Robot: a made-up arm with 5 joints.
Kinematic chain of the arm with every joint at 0, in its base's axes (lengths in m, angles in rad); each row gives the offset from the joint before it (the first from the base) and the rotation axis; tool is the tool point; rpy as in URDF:
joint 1: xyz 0.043 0 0.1 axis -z
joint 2: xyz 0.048 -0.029 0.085 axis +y
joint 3: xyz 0.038 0 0.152 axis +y
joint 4: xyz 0.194 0 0.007 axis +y
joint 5: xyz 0.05 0.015 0 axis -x
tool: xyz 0 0 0 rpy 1.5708 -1.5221 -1.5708
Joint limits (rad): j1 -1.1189..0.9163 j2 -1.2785..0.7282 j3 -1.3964..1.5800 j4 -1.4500..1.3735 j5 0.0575..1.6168
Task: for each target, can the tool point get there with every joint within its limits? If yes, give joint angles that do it. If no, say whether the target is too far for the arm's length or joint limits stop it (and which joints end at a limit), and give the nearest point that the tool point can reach.
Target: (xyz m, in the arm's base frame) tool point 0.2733 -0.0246 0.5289
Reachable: yes | joints 0.0460 0.0573 -1.0955 0.5453 0.5860
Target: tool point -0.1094 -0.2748 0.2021
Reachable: no: joint limits stop it (at a limit: joint 2, joint 3, joint 4) | nearest point -0.0982 -0.2545 0.3046 | short by 0.105 m
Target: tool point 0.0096 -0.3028 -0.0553
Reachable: no: joint limits stop it (at a limit: joint 1, joint 2) | nearest point 0.1590 -0.1741 0.0310 | short by 0.215 m
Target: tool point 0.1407 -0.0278 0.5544
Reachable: yes | joints 0.1386 -0.5444 -0.4860 -0.4393 0.3740
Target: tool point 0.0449 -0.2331 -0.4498
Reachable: no: too far | nearest point 0.1417 -0.1517 0.0290 | short by 0.495 m
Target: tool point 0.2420 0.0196 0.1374
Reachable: yes | joints -0.1683 0.0930 1.2526 -1.1871 1.1358
